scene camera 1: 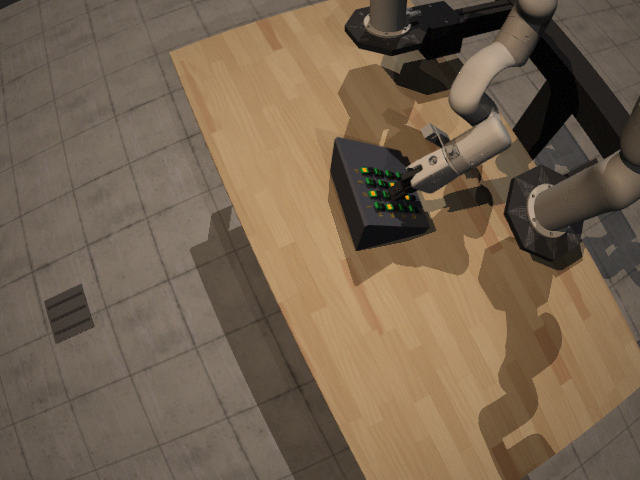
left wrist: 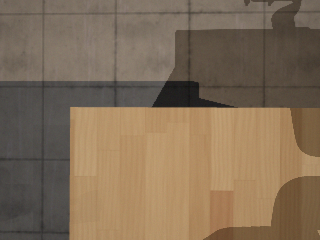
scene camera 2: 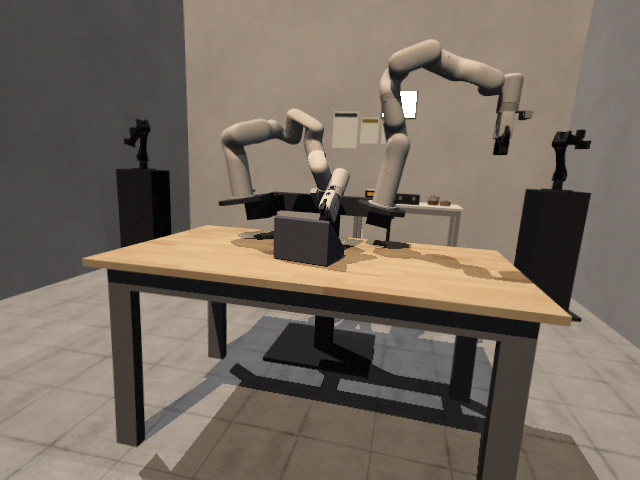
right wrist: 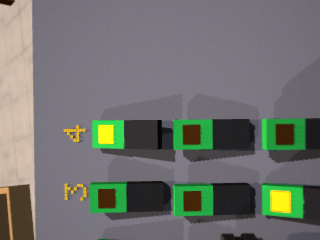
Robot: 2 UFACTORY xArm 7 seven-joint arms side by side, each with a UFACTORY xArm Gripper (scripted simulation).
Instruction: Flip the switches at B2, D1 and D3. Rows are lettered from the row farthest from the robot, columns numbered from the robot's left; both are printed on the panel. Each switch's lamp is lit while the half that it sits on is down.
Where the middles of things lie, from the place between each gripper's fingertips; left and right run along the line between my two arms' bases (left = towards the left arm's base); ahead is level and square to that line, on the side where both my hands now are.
The switch B3 (right wrist: 204, 199) lies 4 cm to the right of my right hand (scene camera 1: 391, 195), 1 cm below it and 1 cm ahead of it. From my right hand the other things lie so: switch A4 (right wrist: 120, 134): 7 cm to the right, 4 cm ahead, 2 cm above; then switch A3 (right wrist: 138, 196): 4 cm to the right, 4 cm ahead, 2 cm above.
My left gripper (scene camera 2: 499, 155) is now 20 cm short of the switch B3, 72 cm to the left of it and 32 cm above it. From my left hand the other things lie so: switch A4: 23 cm ahead, 76 cm to the right, 30 cm below; then switch A3: 24 cm ahead, 73 cm to the right, 30 cm below.
